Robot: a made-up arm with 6 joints.
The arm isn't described. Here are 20 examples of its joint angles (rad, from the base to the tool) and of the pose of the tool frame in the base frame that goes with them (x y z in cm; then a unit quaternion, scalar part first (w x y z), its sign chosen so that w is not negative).
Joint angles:
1: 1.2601 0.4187 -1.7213 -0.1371 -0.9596 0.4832
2: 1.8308 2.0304 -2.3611 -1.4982 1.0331 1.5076
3: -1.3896 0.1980 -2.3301 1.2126 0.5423 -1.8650
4: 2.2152 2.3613 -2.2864 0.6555 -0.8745 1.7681
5: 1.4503 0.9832 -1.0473 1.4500 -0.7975 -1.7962
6: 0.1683 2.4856 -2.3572 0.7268 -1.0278 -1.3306
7: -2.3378 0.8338 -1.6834 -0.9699 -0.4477 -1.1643
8: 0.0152 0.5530 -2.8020 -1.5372 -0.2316 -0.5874
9: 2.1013 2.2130 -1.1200 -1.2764 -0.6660 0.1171
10: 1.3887 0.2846 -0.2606 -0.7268 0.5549 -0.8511
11: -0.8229 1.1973 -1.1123 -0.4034 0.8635 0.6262
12: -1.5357 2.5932 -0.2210 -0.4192 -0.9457 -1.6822
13: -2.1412 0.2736 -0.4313 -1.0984 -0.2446 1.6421
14: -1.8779 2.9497 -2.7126 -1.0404 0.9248 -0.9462
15: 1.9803 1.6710 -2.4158 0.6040 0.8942 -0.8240
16: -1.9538 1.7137 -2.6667 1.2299 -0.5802 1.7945
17: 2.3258 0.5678 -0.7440 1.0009 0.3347 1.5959
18: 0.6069 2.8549 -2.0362 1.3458 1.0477 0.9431
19: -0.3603 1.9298 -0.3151 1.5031 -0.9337 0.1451
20: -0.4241 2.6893 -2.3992 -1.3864 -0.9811 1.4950
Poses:
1: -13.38 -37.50 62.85 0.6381 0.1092 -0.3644 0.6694
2: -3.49 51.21 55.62 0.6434 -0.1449 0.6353 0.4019
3: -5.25 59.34 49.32 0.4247 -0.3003 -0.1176 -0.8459
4: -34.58 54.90 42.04 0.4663 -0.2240 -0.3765 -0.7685
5: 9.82 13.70 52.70 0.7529 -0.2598 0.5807 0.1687
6: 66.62 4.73 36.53 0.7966 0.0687 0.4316 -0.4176
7: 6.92 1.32 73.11 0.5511 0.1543 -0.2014 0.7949
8: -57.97 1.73 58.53 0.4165 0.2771 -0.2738 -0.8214
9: -31.21 39.89 10.35 0.1796 -0.8744 -0.1394 0.4286
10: 3.62 -2.45 24.65 0.5468 -0.7928 0.2028 -0.1770
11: 13.27 -19.32 41.73 0.3202 0.5571 0.7338 -0.2205
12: 4.61 -23.90 -6.68 0.1491 -0.2112 0.9587 -0.1187
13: 3.44 0.82 36.50 0.6175 0.5330 0.2118 -0.5383
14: -29.15 -65.87 3.37 0.4188 -0.2057 -0.8380 0.2828
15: -18.59 30.11 67.94 0.3855 -0.6898 0.0940 0.6056
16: -14.80 -20.98 79.21 0.8530 -0.1102 -0.2843 0.4237
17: -5.07 0.76 43.91 0.6197 0.0197 -0.6799 -0.3917
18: 46.12 43.77 -6.32 0.4112 -0.4908 -0.7056 -0.3036
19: 18.62 -16.80 11.85 0.3093 0.7580 0.4706 -0.3292
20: 67.67 -20.32 18.32 0.6729 -0.1167 0.6839 0.2564
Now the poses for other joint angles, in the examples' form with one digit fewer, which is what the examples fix.
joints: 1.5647 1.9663 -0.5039 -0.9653 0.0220 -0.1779
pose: 0.4 29.6 7.5 0.091 -0.972 0.215 0.010
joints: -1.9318 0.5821 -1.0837 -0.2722 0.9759 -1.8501
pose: -2.3 1.1 46.6 0.303 -0.033 -0.822 0.482
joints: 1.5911 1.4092 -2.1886 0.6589 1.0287 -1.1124
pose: -6.5 23.2 68.7 0.520 -0.715 0.106 0.455
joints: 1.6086 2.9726 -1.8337 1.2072 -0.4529 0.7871
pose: 2.3 61.5 -19.2 0.123 0.229 0.894 0.365
